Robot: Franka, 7 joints.
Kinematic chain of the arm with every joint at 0, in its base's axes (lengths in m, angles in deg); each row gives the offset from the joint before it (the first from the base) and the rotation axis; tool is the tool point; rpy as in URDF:
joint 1: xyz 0 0 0.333 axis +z
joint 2: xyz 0 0 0 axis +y
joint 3: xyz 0 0 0.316 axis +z
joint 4: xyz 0.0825 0 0 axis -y
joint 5: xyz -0.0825 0 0.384 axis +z
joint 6: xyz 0 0 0 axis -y
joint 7: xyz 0.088 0 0 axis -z
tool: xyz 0 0 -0.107 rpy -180 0 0
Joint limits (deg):
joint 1: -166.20..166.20
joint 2: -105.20..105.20
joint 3: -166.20..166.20
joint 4: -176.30..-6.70
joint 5: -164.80..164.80
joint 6: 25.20..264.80
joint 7: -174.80..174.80
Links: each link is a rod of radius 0.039 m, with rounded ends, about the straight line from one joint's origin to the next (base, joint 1, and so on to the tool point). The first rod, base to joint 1, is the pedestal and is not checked.
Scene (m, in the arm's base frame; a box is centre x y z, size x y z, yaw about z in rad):
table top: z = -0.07
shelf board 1: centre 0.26 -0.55 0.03 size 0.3 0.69 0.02 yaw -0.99
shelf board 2: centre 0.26 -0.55 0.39 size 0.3 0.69 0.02 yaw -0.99
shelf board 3: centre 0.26 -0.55 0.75 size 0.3 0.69 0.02 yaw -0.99
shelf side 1: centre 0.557 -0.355 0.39 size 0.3 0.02 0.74 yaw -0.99
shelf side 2: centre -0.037 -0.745 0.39 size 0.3 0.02 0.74 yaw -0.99
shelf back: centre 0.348 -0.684 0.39 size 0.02 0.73 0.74 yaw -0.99
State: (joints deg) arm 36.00 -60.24 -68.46 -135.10 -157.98 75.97 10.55
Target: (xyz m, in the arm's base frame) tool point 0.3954 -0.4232 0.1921
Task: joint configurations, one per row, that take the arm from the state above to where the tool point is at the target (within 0.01 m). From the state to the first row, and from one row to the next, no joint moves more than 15 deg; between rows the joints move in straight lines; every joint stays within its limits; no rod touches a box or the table.
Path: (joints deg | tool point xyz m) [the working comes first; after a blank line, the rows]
Joints at the target: 64.49 -82.47 -102.04 -126.75 -153.90 83.28 10.55
Straight joint move there: touches shelf board 2.

1: 29.17 -66.55 -62.01 -145.75 -158.82 71.35 10.55 | 0.2317 -0.3957 0.5367
2: 22.35 -72.86 -55.56 -156.39 -159.65 66.74 10.55 | 0.1957 -0.3416 0.5387
3: 15.52 -79.17 -49.11 -167.04 -160.49 62.12 10.55 | 0.1596 -0.2845 0.5365
4: 22.33 -77.99 -61.67 -167.65 -157.29 65.00 10.55 | 0.2037 -0.2983 0.4516
5: 29.13 -76.81 -74.23 -168.27 -154.09 67.87 10.55 | 0.2384 -0.2886 0.3622
6: 35.94 -75.63 -86.78 -168.88 -150.90 70.74 10.55 | 0.2581 -0.2590 0.2740
7: 42.74 -74.46 -99.34 -169.50 -147.70 73.61 10.55 | 0.2589 -0.2152 0.1921
8: 49.99 -77.13 -100.24 -155.25 -149.76 76.83 10.55 | 0.3097 -0.2893 0.1945
9: 57.24 -79.80 -101.14 -141.00 -151.83 80.06 10.55 | 0.3554 -0.3590 0.1951
10: 64.49 -82.47 -102.04 -126.75 -153.90 83.28 10.55 | 0.3954 -0.4232 0.1921

